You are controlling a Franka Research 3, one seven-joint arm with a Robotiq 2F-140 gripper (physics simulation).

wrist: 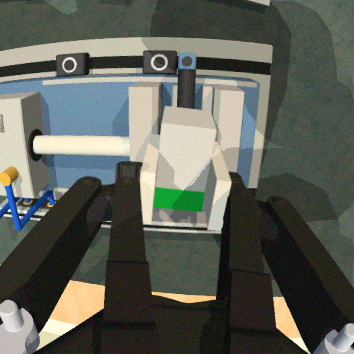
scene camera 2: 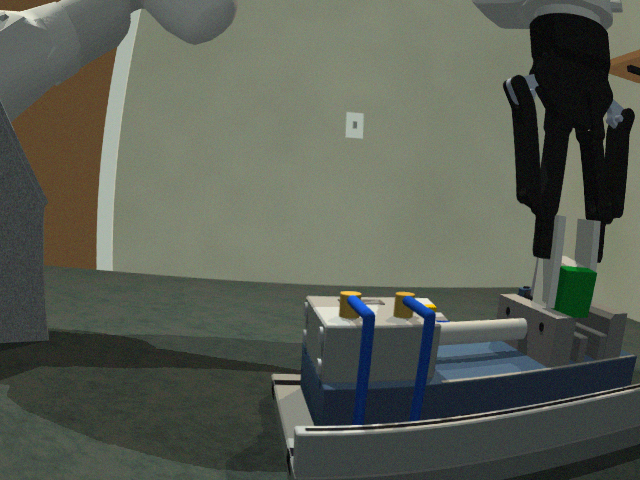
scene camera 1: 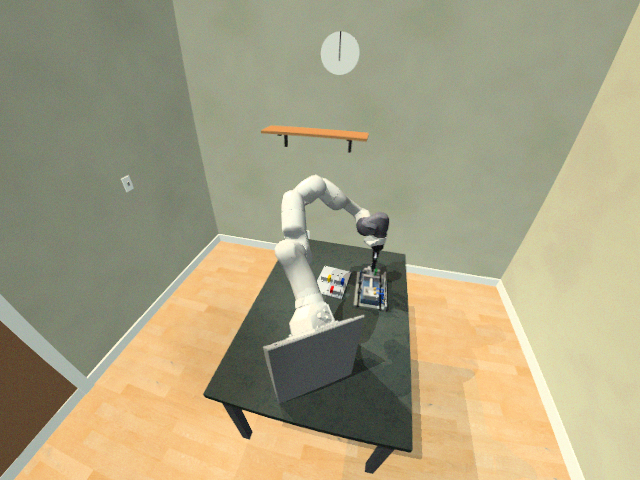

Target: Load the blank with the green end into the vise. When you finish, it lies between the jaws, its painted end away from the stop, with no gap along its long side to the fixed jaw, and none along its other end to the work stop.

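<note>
The blank (wrist: 188,135) is a pale grey block with a green end (scene camera 2: 575,291) (wrist: 179,199). My gripper (wrist: 181,156) (scene camera 1: 374,267) is shut on it, with a pale finger pad along each long side. The blank is level, above the gap between the vise's moving jaw (wrist: 145,112) (scene camera 2: 555,343) and fixed jaw (wrist: 230,117) (scene camera 2: 615,330). Its underside is near the height of the jaw tops in scene camera 2. Its plain end faces the work stop (wrist: 186,90), a dark rod with a blue block; its green end faces away. Exact side clearances are hard to tell.
The vise has a blue bed (wrist: 85,112) (scene camera 2: 480,356), a pale screw (wrist: 80,145) (scene camera 2: 480,330) and blue handles (scene camera 2: 364,361) with orange knobs. Grey rails (scene camera 2: 465,439) flank it. A white tray (scene camera 1: 324,290) with coloured parts stands beside it. A grey panel (scene camera 1: 315,361) stands near the arm base.
</note>
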